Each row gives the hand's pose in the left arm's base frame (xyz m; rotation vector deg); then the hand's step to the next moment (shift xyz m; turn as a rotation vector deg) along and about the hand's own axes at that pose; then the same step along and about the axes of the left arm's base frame.
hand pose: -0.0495 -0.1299 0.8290 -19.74 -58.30 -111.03
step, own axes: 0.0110 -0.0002 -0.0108 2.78 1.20 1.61
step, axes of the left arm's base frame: -0.0047 -0.0147 -0.0004 -0.83 -0.71 3.25
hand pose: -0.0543 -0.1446 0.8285 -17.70 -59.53 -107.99
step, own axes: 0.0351 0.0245 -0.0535 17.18 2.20 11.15
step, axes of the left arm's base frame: 0.0120 -0.0674 0.0010 -9.64 -2.35 18.05
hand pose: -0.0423 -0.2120 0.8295 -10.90 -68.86 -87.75
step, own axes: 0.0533 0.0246 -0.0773 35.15 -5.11 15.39
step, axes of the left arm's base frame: 0.0364 -0.0889 0.0138 -24.03 -11.77 27.97
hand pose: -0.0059 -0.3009 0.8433 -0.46 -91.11 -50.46
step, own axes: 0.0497 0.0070 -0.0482 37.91 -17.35 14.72
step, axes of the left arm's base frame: 0.0319 -0.0438 0.0437 -29.95 -22.08 23.88
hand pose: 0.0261 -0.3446 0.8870 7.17 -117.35 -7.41
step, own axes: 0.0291 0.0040 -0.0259 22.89 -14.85 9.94
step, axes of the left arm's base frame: 0.0094 -0.0012 0.0380 -18.87 -17.61 13.30
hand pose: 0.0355 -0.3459 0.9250 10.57 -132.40 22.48
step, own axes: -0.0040 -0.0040 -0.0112 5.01 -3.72 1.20
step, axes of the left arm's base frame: 0.0113 0.0000 0.0054 -3.35 -3.97 3.66
